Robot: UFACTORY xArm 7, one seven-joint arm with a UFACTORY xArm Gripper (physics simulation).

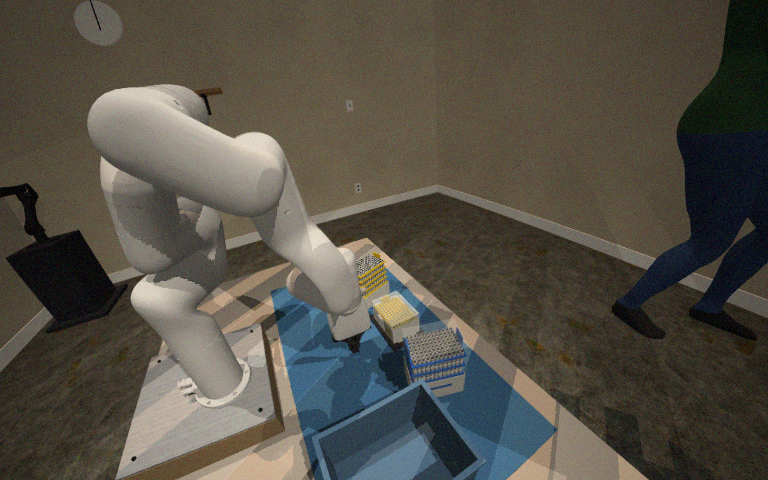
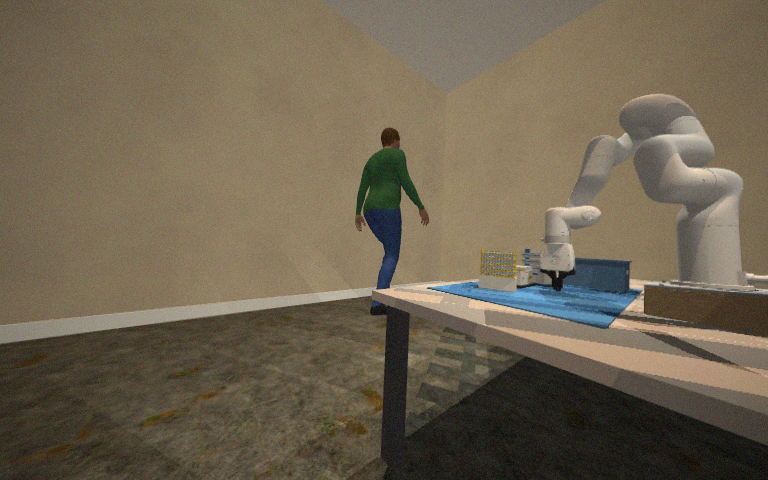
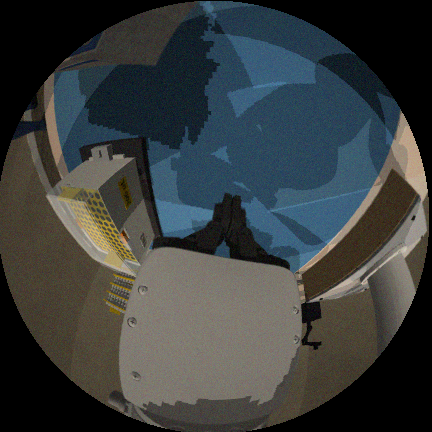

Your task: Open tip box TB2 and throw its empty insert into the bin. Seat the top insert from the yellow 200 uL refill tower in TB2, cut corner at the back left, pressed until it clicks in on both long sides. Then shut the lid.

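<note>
Tip box TB2 [image 1: 396,318] [image 3: 117,185] stands in a dark holder on the mat. A yellow insert [image 1: 394,311] [image 3: 95,222] shows in its top, with a clear lid that appears shut over it; its label is too small to read. The yellow refill tower [image 1: 372,278] [image 2: 498,264] [image 3: 119,294] stands behind the box, its inserts stacked. The bin [image 1: 373,424] [image 2: 603,275] is open-topped. My gripper [image 1: 354,348] [image 2: 557,285] [image 3: 228,204] is shut and empty, pointing down low over the mat, beside the box on the robot-base side, apart from it.
A blue refill tower [image 1: 436,362] stands between the box and the bin. The blue mat [image 1: 509,410] [image 2: 583,311] [image 3: 275,60] lies under these objects. The robot's base plinth [image 1: 226,441] [image 3: 360,235] is beside the mat. A person [image 1: 722,169] [image 2: 385,186] is beyond the table.
</note>
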